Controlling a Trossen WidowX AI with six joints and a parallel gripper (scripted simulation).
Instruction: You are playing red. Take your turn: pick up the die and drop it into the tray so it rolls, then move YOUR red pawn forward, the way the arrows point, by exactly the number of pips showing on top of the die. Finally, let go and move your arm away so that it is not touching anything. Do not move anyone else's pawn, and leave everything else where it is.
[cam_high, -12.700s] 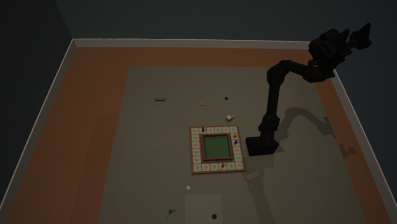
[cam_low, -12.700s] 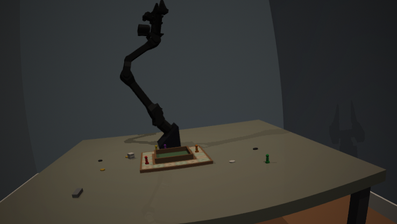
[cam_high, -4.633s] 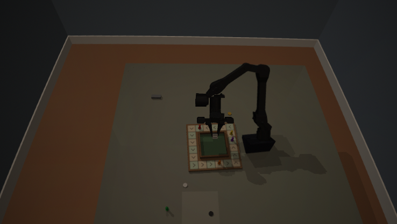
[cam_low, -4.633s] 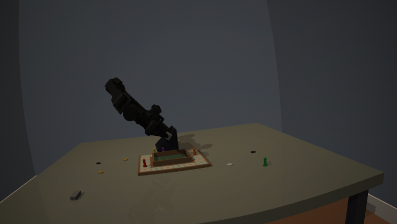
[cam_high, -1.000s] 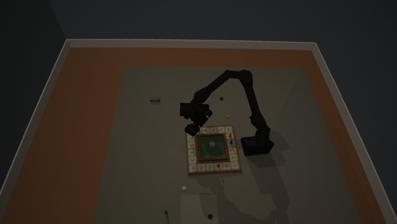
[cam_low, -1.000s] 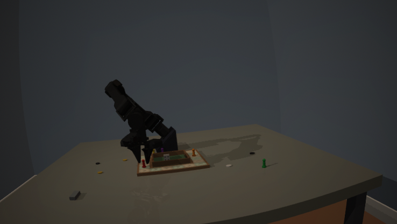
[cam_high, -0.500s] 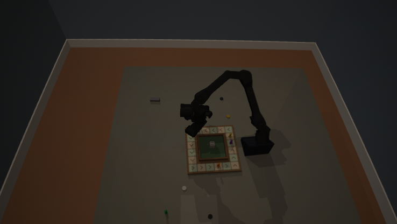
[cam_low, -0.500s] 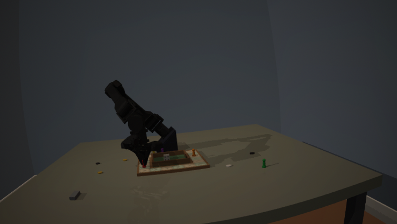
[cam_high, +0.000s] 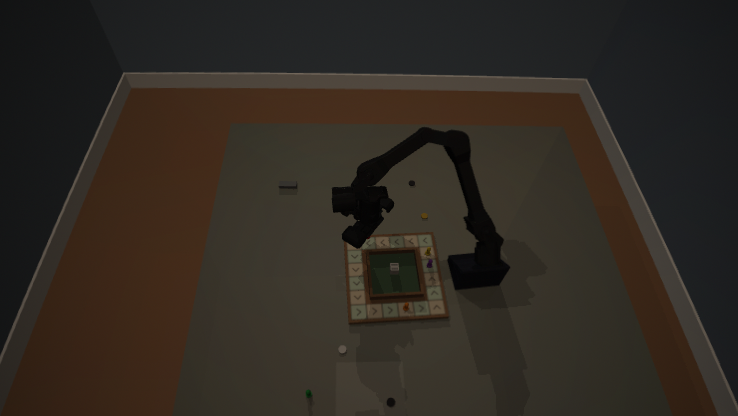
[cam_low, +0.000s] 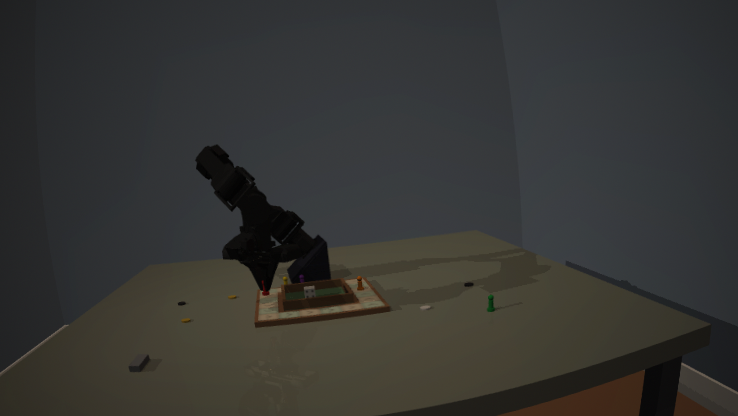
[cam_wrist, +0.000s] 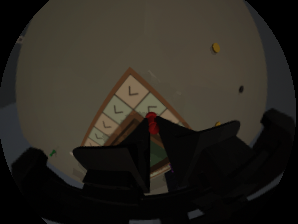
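Right now my gripper tip is 120 mm short of the white disc, 320 mm to the right of it and 60 mm above it. Round my gripper tip: green tray 60 mm behind, 120 mm to the left, 50 mm below; red pawn 10 mm above; white die 60 mm behind, 110 mm to the left, 30 mm below.
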